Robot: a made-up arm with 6 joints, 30 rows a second.
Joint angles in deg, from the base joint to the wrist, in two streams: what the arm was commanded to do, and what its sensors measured. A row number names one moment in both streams.
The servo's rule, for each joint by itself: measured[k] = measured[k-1] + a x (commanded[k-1-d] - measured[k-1]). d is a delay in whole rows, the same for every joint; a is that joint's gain. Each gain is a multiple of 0.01, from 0.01 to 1. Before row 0 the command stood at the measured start. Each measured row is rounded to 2 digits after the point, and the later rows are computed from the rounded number. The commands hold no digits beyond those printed.
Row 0, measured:
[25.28 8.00 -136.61 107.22 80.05 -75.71]
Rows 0 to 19, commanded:
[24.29 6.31 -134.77 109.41 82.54 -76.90]
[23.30 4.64 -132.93 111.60 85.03 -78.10]
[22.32 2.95 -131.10 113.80 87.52 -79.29]
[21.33 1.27 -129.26 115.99 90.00 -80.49]
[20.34 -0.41 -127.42 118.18 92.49 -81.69]
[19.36 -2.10 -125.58 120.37 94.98 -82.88]
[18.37 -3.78 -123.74 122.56 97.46 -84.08]
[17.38 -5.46 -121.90 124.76 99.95 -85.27]
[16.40 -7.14 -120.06 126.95 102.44 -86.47]
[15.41 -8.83 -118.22 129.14 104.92 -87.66]
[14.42 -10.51 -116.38 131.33 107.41 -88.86]
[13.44 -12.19 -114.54 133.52 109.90 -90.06]
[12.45 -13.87 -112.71 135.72 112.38 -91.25]
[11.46 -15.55 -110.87 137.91 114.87 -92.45]
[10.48 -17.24 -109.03 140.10 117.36 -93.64]
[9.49 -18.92 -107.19 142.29 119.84 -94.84]
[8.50 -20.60 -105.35 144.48 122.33 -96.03]
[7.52 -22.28 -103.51 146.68 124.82 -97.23]
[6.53 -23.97 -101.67 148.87 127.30 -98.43]
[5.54 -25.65 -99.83 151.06 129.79 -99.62]
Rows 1 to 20, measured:
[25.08 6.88 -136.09 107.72 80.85 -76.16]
[24.72 5.40 -135.21 108.61 82.19 -76.90]
[24.24 3.78 -134.06 109.80 83.90 -77.81]
[23.66 2.12 -132.72 111.22 85.85 -78.83]
[23.00 0.45 -131.24 112.82 87.97 -79.92]
[22.27 -1.23 -129.66 114.56 90.21 -81.04]
[21.49 -2.91 -128.00 116.40 92.53 -82.20]
[20.67 -4.59 -126.29 118.32 94.90 -83.37]
[19.82 -6.27 -124.55 120.30 97.31 -84.55]
[18.94 -7.96 -122.78 122.33 99.75 -85.73]
[18.04 -9.64 -120.99 124.40 102.20 -86.92]
[17.12 -11.32 -119.18 126.50 104.66 -88.11]
[16.19 -13.00 -117.37 128.62 107.13 -89.30]
[15.24 -14.68 -115.55 130.76 109.61 -90.50]
[14.29 -16.37 -113.72 132.91 112.09 -91.69]
[13.33 -18.05 -111.89 135.07 114.57 -92.89]
[12.36 -19.73 -110.06 137.23 117.05 -94.08]
[11.39 -21.41 -108.23 139.40 119.54 -95.28]
[10.42 -23.10 -106.39 141.58 122.02 -96.48]
[9.44 -24.78 -104.55 143.76 124.51 -97.67]
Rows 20 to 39, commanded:
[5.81 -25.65 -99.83 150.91 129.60 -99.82]
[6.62 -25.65 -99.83 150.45 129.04 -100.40]
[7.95 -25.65 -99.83 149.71 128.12 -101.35]
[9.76 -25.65 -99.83 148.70 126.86 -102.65]
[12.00 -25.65 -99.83 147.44 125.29 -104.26]
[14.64 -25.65 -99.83 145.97 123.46 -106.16]
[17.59 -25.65 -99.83 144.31 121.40 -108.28]
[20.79 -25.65 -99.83 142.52 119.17 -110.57]
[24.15 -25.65 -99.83 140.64 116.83 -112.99]
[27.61 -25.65 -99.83 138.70 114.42 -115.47]
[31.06 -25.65 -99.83 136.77 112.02 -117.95]
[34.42 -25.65 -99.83 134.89 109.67 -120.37]
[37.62 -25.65 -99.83 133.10 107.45 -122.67]
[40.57 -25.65 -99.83 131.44 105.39 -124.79]
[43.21 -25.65 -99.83 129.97 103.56 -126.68]
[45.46 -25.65 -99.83 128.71 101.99 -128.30]
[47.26 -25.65 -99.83 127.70 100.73 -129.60]
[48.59 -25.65 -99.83 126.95 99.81 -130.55]
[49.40 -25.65 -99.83 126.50 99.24 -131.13]
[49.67 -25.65 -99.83 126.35 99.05 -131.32]
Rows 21 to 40, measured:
[8.71 -25.35 -103.23 145.40 126.14 -98.49]
[8.29 -25.55 -102.28 146.56 127.07 -99.22]
[8.22 -25.62 -101.59 147.28 127.41 -100.03]
[8.53 -25.64 -101.10 147.61 127.23 -101.03]
[9.22 -25.65 -100.74 147.57 126.61 -102.26]
[10.30 -25.65 -100.49 147.20 125.60 -103.74]
[11.76 -25.65 -100.31 146.54 124.26 -105.47]
[13.57 -25.65 -100.18 145.62 122.63 -107.41]
[15.69 -25.65 -100.08 144.47 120.77 -109.53]
[18.07 -25.65 -100.01 143.14 118.74 -111.79]
[20.67 -25.65 -99.96 141.67 116.59 -114.13]
[23.42 -25.65 -99.92 140.11 114.38 -116.50]
[26.26 -25.65 -99.89 138.50 112.16 -118.84]
[29.12 -25.65 -99.87 136.88 109.99 -121.10]
[31.94 -25.65 -99.86 135.29 107.93 -123.22]
[34.64 -25.65 -99.85 133.78 106.03 -125.15]
[37.16 -25.65 -99.84 132.38 104.33 -126.84]
[39.45 -25.65 -99.84 131.13 102.88 -128.25]
[41.44 -25.65 -99.84 130.07 101.72 -129.34]
[43.09 -25.65 -99.84 129.21 100.87 -130.09]

